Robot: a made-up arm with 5 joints. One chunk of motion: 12 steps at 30 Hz.
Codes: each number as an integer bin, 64 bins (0 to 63) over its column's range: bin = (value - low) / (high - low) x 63, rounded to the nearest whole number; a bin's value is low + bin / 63 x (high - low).
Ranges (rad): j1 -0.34..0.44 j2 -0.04..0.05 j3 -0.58..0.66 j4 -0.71..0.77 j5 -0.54..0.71
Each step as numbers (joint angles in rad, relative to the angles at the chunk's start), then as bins.
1 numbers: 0.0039 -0.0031 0.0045 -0.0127 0.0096
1 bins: 28 26 30 30 28
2 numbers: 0.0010 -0.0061 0.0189 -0.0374 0.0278
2 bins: 28 24 30 29 29
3 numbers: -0.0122 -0.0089 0.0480 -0.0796 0.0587
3 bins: 26 22 32 27 30
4 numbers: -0.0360 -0.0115 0.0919 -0.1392 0.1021
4 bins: 25 20 34 24 32
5 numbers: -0.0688 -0.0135 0.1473 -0.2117 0.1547
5 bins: 22 19 37 21 35
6 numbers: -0.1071 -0.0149 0.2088 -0.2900 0.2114
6 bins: 19 18 40 18 38
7 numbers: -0.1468 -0.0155 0.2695 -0.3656 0.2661
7 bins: 16 17 43 15 41
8 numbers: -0.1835 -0.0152 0.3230 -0.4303 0.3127
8 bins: 13 17 46 12 43
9 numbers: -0.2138 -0.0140 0.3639 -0.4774 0.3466
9 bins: 10 18 48 10 45
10 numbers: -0.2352 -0.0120 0.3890 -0.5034 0.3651
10 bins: 8 20 49 9 46
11 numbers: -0.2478 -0.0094 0.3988 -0.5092 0.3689
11 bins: 7 21 50 9 46
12 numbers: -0.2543 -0.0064 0.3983 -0.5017 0.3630
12 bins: 7 24 50 9 46
